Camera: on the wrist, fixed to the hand. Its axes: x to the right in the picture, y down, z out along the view.
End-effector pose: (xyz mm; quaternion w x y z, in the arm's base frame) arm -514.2 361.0 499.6 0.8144 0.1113 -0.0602 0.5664
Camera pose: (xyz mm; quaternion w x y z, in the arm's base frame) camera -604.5 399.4 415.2 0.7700 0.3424 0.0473 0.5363
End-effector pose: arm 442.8 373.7 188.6 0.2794 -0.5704 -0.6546 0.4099
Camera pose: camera 569.5 380.0 162.7 0.3918 -0.4438 -0.5573 0.5822
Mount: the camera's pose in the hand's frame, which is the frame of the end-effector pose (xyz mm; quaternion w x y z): -15.7 87.8 -93.8 0.9661 0.2522 -0.0494 -0.0253
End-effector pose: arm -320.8 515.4 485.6 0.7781 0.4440 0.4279 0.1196
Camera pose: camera -385.7 612.4 541.6 0.6639 0.6203 0.4163 -0.0340
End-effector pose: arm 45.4 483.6 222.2 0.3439 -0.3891 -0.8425 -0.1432
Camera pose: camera 162.7 484.7 276.8 0.3851 -0.2749 -0.8769 0.0847
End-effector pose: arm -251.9 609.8 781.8 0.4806 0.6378 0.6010 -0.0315
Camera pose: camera -236.7 675.5 892.3 0.3323 0.7206 0.5651 -0.2257
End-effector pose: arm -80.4 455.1 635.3 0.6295 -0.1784 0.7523 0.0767
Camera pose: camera -196.5 507.1 659.4 0.6923 -0.0288 0.7105 -0.1227
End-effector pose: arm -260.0 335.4 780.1 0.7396 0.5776 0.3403 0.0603
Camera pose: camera -299.0 432.7 856.0 0.5872 0.7389 0.3220 -0.0748
